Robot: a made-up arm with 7 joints. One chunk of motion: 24 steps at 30 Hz.
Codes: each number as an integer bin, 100 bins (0 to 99) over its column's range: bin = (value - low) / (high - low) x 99, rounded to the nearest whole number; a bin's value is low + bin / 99 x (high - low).
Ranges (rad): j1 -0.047..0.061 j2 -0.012..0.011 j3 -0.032..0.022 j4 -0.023..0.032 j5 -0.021..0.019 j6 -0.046..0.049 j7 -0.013..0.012
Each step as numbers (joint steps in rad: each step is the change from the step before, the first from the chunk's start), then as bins.
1 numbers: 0.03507 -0.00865 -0.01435 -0.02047 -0.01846 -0.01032 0.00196
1 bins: 75 14 32 5 6 37 59
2 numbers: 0.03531 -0.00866 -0.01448 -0.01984 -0.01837 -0.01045 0.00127
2 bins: 75 14 32 6 7 37 57
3 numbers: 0.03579 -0.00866 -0.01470 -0.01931 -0.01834 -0.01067 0.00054
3 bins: 76 14 32 7 7 37 54
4 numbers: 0.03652 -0.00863 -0.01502 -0.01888 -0.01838 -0.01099 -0.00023
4 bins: 77 15 31 7 6 36 51
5 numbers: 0.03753 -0.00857 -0.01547 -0.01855 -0.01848 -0.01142 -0.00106
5 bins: 77 15 30 8 6 36 47
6 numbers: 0.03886 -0.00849 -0.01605 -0.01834 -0.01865 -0.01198 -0.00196
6 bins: 79 15 29 8 6 35 44
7 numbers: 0.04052 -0.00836 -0.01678 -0.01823 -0.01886 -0.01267 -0.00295
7 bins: 80 16 28 9 5 35 40
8 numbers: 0.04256 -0.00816 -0.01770 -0.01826 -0.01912 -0.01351 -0.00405
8 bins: 82 17 26 9 5 34 35
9 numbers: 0.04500 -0.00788 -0.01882 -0.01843 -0.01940 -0.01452 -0.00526
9 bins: 84 18 24 8 4 33 31
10 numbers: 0.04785 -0.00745 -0.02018 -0.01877 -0.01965 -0.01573 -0.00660
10 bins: 87 20 22 8 3 32 25
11 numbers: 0.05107 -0.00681 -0.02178 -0.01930 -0.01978 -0.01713 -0.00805
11 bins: 90 22 19 7 3 30 20
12 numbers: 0.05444 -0.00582 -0.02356 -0.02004 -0.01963 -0.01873 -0.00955
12 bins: 93 27 15 5 3 28 14
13 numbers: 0.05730 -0.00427 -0.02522 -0.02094 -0.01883 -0.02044 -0.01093
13 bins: 96 33 12 4 5 27 8
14 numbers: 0.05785 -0.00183 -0.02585 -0.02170 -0.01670 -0.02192 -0.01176
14 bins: 96 44 11 2 11 25 5
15 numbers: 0.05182 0.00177 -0.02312 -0.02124 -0.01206 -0.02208 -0.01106
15 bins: 91 59 16 3 22 25 8
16 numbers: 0.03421 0.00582 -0.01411 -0.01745 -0.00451 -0.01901 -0.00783
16 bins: 74 77 33 10 41 28 20
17 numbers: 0.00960 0.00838 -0.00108 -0.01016 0.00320 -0.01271 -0.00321
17 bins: 52 88 57 23 60 35 39
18 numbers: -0.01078 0.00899 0.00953 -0.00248 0.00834 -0.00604 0.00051
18 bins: 33 90 76 37 73 42 53
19 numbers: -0.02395 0.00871 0.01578 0.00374 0.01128 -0.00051 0.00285
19 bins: 21 89 88 48 80 47 63
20 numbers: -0.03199 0.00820 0.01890 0.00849 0.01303 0.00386 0.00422
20 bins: 14 87 93 57 84 52 68
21 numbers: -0.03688 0.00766 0.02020 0.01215 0.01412 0.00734 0.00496
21 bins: 9 85 96 63 87 56 71
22 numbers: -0.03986 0.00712 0.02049 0.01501 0.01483 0.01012 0.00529
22 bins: 7 82 96 68 89 58 72
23 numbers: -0.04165 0.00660 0.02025 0.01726 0.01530 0.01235 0.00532
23 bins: 5 80 96 72 90 61 73
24 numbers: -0.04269 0.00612 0.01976 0.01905 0.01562 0.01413 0.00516
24 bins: 4 78 95 76 91 63 72
